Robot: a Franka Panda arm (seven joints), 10 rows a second.
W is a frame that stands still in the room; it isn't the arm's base.
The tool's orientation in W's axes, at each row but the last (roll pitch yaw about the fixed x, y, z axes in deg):
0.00, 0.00, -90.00
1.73, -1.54, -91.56
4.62, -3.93, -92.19
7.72, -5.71, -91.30
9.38, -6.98, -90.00
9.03, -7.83, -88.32
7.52, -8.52, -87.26
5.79, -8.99, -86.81
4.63, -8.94, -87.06
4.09, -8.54, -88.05
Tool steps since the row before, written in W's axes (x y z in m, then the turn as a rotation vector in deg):
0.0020, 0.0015, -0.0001, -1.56, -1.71, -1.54
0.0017, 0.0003, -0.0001, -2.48, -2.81, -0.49
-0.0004, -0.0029, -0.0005, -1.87, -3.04, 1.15
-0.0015, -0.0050, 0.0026, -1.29, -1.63, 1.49
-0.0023, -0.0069, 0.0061, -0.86, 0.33, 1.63
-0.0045, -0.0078, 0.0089, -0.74, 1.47, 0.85
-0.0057, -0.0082, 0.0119, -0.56, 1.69, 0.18
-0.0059, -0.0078, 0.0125, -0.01, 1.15, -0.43
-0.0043, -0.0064, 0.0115, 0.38, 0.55, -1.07
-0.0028, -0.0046, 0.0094, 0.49, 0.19, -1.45
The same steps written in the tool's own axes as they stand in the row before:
-0.0015, 0.0020, -0.0001, 1.71, -1.56, -1.54
-0.0003, 0.0017, -0.0001, 2.86, -2.42, -0.49
0.0029, -0.0003, -0.0007, 3.18, -1.67, 1.07
0.0053, -0.0011, 0.0023, 1.80, -1.06, 1.47
0.0076, -0.0014, 0.0055, -0.13, -0.58, 1.78
0.0088, -0.0034, 0.0084, -1.36, -0.52, 1.14
0.0096, -0.0046, 0.0113, -1.67, -0.42, 0.49
0.0093, -0.0052, 0.0118, -1.20, 0.03, -0.25
0.0079, -0.0038, 0.0107, -0.69, 0.33, -1.00
0.0058, -0.0023, 0.0088, -0.39, 0.39, -1.44

